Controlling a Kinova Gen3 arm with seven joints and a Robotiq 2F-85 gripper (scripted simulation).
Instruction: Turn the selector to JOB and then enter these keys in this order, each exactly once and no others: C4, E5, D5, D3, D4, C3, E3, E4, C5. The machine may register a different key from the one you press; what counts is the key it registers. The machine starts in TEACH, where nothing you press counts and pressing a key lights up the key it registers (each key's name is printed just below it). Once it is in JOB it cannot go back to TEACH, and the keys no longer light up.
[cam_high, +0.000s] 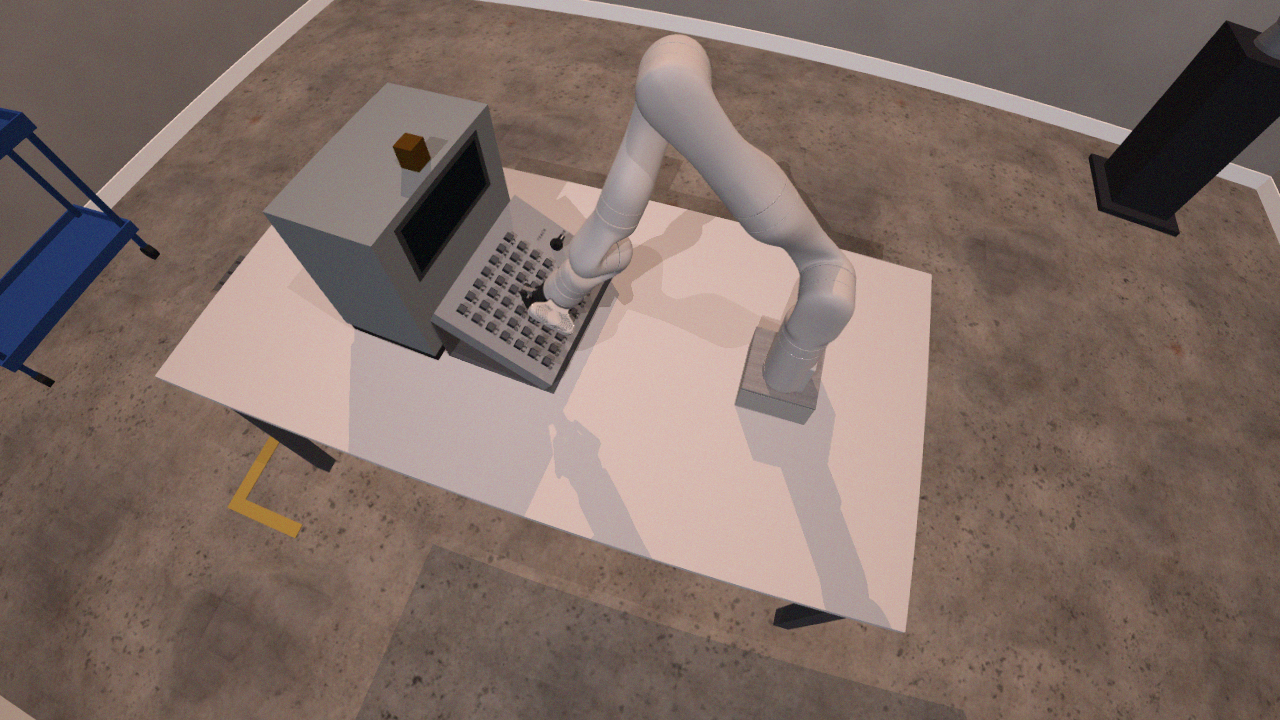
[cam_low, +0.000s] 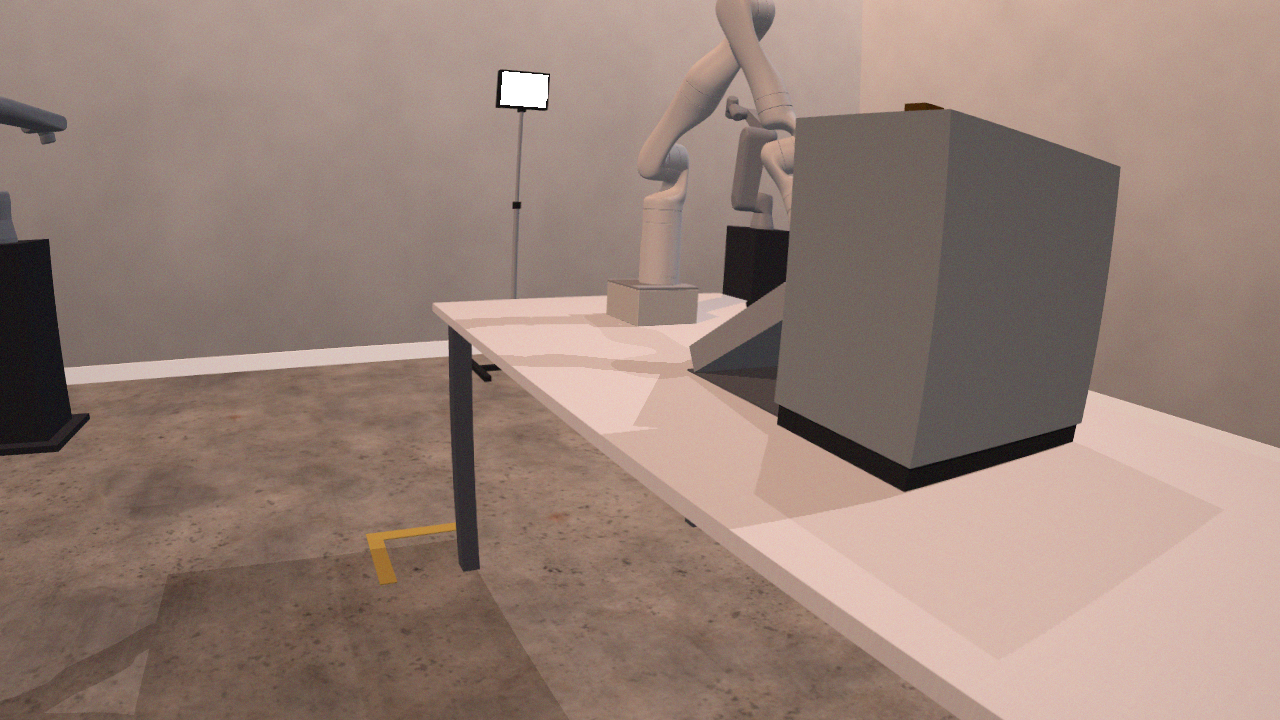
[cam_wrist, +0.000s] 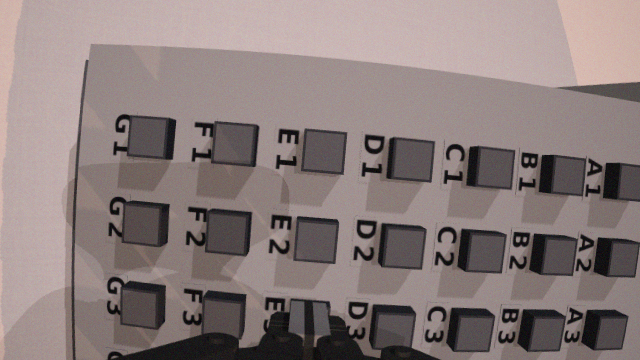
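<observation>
Right now my hand is 2 cm above the key E3 and 1 cm short of it. The rest, counted from my hand: key E5 (7 cm to the right, 2 cm below, 1 cm ahead); then key C3 (7 cm ahead, 2 cm above); then key D3 (4 cm ahead).
</observation>
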